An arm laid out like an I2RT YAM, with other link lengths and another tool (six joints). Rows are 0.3 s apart.
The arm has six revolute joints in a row. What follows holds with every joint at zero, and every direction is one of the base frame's. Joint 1 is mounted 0.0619 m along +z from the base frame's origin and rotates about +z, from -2.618 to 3.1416 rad. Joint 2 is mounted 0.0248 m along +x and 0.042 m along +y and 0.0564 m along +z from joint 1 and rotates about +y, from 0 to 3.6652 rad. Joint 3 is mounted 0.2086 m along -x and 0.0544 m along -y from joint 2 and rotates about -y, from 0 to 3.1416 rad. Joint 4 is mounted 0.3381 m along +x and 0.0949 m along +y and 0.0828 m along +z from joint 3 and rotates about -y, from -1.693 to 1.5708 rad. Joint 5 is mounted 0.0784 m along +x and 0.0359 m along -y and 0.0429 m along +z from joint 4 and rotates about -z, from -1.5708 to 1.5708 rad. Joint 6 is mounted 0.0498 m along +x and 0.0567 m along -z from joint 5 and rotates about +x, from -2.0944 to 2.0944 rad. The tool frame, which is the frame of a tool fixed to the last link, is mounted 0.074 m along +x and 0.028 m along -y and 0.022 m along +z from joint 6; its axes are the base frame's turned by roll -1.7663, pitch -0.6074 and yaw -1.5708 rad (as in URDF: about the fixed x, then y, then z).
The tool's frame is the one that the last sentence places.
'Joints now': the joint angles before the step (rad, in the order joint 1, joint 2, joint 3, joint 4, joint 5, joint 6). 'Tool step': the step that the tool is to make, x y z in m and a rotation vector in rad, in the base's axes. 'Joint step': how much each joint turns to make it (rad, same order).
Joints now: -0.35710, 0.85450, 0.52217, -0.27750, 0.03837, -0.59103
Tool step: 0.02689, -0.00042, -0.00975, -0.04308, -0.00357, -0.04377
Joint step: 0.05004, 0.19291, 0.08558, 0.12295, 0.09973, 0.02058
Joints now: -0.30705, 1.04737, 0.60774, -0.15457, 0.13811, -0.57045
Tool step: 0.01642, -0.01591, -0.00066, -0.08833, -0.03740, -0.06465
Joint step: 0.00016, 0.12426, 0.04716, 0.14460, 0.09364, -0.02776
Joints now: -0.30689, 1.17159, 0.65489, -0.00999, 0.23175, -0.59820
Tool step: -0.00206, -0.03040, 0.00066, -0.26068, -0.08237, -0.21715
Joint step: -0.00318, 0.13505, -0.02494, 0.36467, 0.28706, -0.12353
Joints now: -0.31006, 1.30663, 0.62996, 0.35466, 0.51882, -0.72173
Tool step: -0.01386, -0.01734, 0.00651, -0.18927, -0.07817, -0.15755
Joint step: -0.01775, 0.09695, -0.03182, 0.34730, 0.16970, -0.14813
